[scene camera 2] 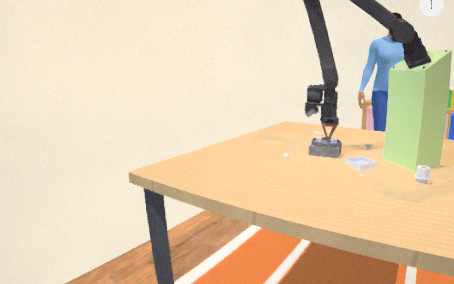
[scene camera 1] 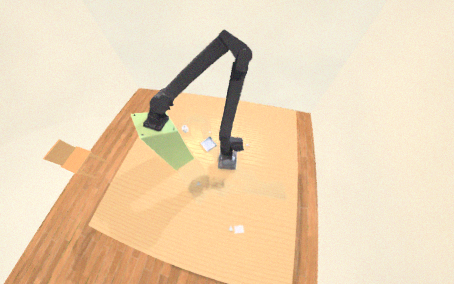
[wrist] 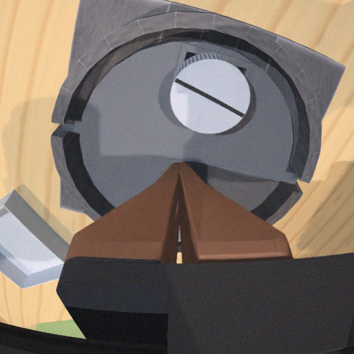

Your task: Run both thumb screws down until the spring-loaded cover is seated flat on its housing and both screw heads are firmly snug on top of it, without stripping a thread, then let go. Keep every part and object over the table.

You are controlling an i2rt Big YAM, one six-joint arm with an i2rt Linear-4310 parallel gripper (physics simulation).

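Seen in the pictures: gripper, fingertip midpoint: [scene camera 2: 327,140] [scene camera 1: 226,157]; arm's base at its link origin: [scene camera 2: 417,61] [scene camera 1: 156,122].
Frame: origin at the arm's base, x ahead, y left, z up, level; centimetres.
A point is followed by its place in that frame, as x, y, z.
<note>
The grey housing [scene camera 1: 227,166] @(36.1, -5.1, -34.1) [scene camera 2: 325,151] @(33.9, 7.2, -37.3) [wrist: 320,75] stands on the table with a round ring wall. Inside the ring lies the dark grey round cover [wrist: 125,115]. One thumb screw [wrist: 210,96] with a pale slotted head and knurled edge stands on the cover, near a square opening. The second thumb screw is hidden behind the fingers in the wrist view. My gripper [scene camera 2: 328,138] @(34.5, 1.1, -33.9) [wrist: 179,174] is shut and empty, its brown fingertips together above the cover, on the near side of the visible screw. Whether the cover is flat cannot be told.
A shallow translucent tray [scene camera 1: 208,144] @(18.2, 11.8, -39.7) [scene camera 2: 361,163] @(18.6, 9.6, -39.6) [wrist: 30,245] lies beside the housing. A white cylindrical part [scene camera 1: 185,128] @(-2.3, 20.5, -34.7) [scene camera 2: 422,173] @(-3.2, 23.7, -36.2) stands near the green arm pedestal [scene camera 1: 170,150] @(4.7, -7.9, -14.8) [scene camera 2: 405,115] @(3.6, 5.7, -20.4). A white square [scene camera 1: 239,229] @(49.4, -40.8, -39.4) lies farther off on the table. A small white piece [scene camera 1: 247,145] @(47.8, 14.9, -38.0) [scene camera 2: 286,155] @(47.4, 16.6, -38.4) lies near the housing.
</note>
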